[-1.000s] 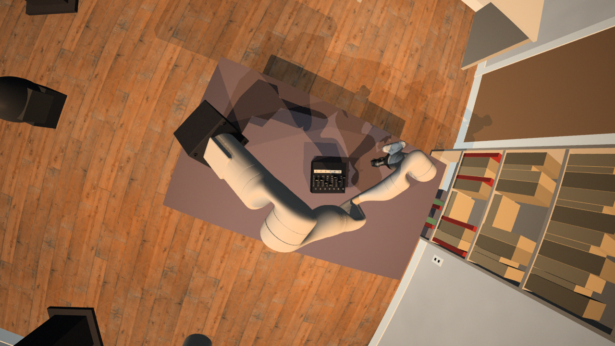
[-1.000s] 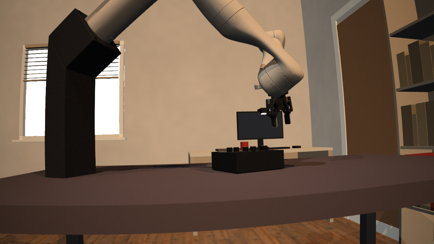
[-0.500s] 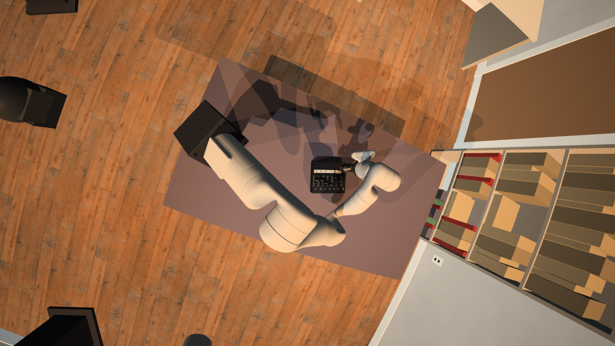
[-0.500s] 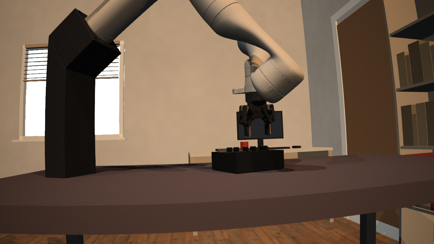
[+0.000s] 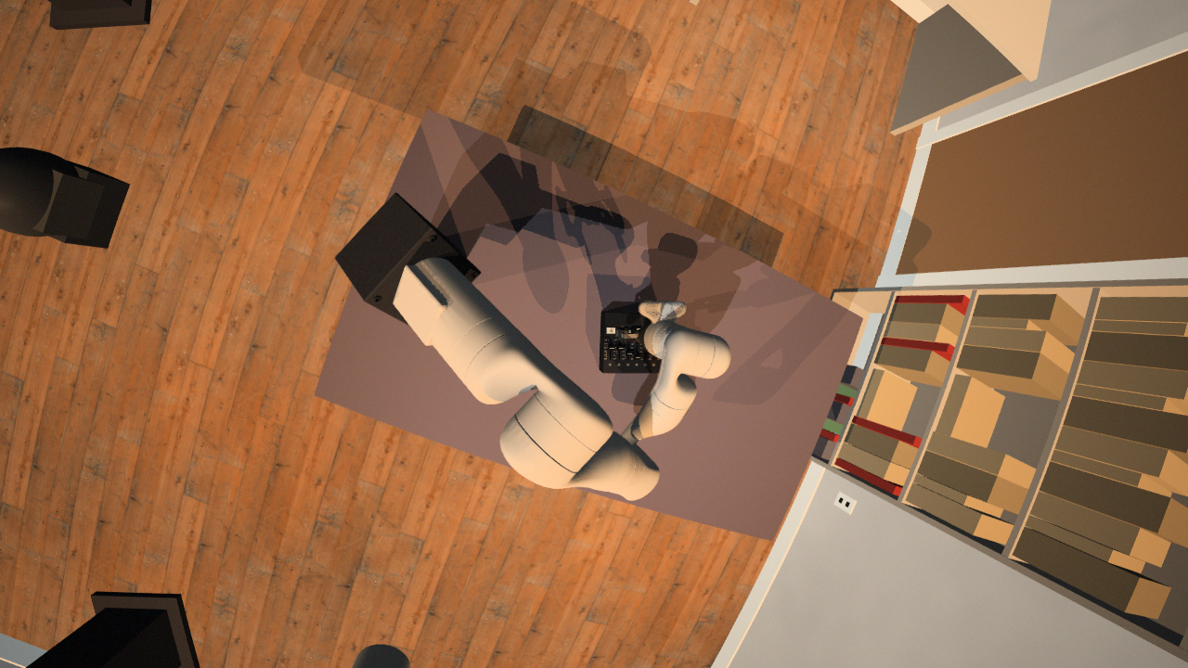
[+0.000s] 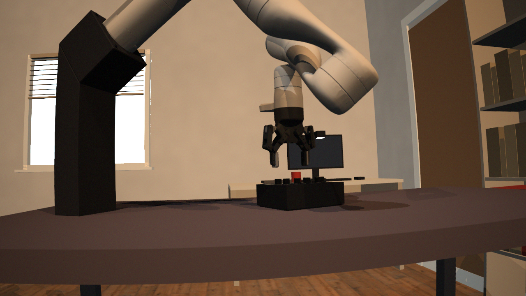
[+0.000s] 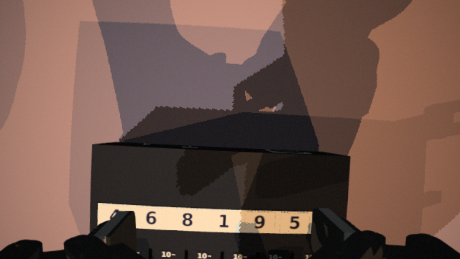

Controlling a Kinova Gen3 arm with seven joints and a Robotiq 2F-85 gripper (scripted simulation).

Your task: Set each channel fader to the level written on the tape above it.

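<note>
Right now the channel 5 cap is 40 mm below my hand, 30 mm to the right of it and 20 mm ahead of it. From my hand the other things lie so: channel 6 cap 50 mm to the right, 40 mm below, 40 mm ahead; then channel 2 cap 50 mm to the right, 40 mm below, 40 mm behind; then channel 3 cap 60 mm to the right, 40 mm below, 20 mm behind.
</note>
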